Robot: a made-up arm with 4 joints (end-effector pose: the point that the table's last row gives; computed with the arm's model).
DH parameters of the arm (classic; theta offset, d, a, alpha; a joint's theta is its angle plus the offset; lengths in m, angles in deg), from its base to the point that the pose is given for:
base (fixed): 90 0.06 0 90
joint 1: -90 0.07 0.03 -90
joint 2: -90 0.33 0.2 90
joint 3: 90 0.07 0.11 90
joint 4: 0 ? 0.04 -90
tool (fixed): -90 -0.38 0 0
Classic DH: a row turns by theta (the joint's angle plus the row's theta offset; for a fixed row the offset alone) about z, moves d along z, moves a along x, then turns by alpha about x.
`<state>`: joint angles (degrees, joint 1 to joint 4).
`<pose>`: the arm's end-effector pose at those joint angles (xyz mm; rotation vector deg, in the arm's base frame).
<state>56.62 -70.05 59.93 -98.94</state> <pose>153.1 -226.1 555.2 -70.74 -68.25 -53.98</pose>
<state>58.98 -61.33 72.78 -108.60</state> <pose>167.6 -216.9 607.3 -78.26 -76.40 -48.87</pose>
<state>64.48 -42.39 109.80 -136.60</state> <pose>100.6 -174.4 691.2 -86.12 -110.53 -53.39</pose>
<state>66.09 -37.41 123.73 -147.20</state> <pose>42.5 -176.6 678.0 -82.92 -124.22 -63.04</pose>
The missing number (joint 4, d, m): 0.11
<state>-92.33 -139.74 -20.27 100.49</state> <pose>-402.7 106.2 -683.7 28.36 6.46 138.91</pose>
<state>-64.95 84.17 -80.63 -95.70</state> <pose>132.5 99.7 -89.0 94.41 -92.82 49.02</pose>
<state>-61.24 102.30 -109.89 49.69</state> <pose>-191.9 -441.9 -275.8 -102.27 -25.84 -100.60</pose>
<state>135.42 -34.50 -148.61 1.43</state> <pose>400.8 27.3 282.2 -56.19 -132.63 70.50</pose>
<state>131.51 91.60 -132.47 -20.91</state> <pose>-232.9 -42.9 343.8 -18.20 87.90 16.40</pose>
